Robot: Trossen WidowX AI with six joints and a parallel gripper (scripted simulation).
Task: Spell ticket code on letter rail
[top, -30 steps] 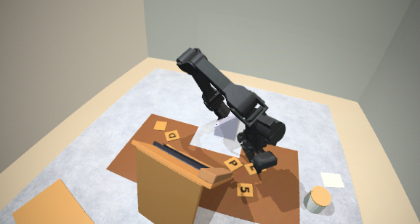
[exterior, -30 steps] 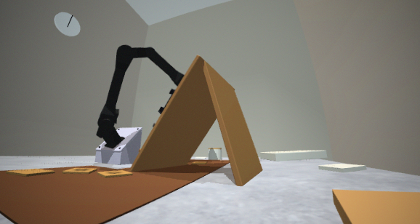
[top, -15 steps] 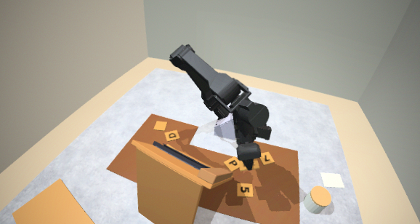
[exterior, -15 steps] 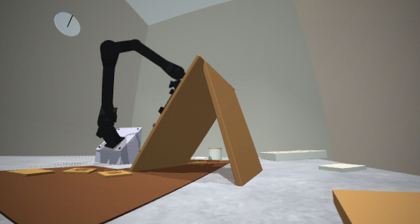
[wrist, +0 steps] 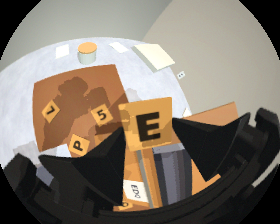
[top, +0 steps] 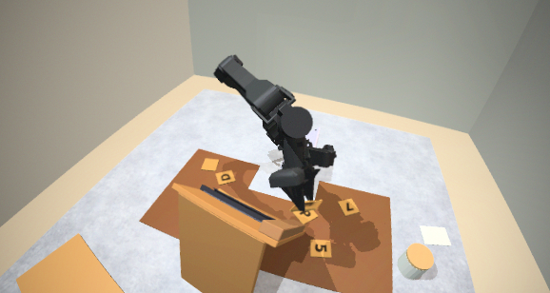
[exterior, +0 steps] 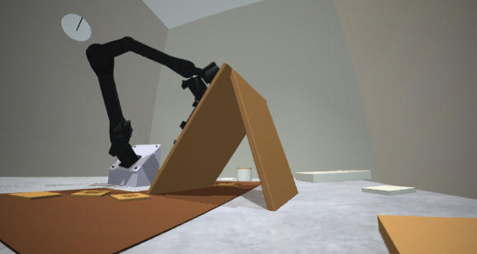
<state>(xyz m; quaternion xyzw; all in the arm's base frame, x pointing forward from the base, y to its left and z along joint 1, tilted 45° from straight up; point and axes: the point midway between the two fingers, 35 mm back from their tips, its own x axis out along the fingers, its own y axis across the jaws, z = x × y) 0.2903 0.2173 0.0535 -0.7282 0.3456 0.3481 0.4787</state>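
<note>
Right now my gripper tip is 2 cm past the white ticket, 17 cm to the left of it and 12 cm above it. From my gripper tip the other things lie so: lidded jar (7 cm behind, 34 cm to the left, 18 cm below); letter tile (right at my gripper tip); brown mat (12 cm behind, 11 cm to the right, 21 cm below).
</note>
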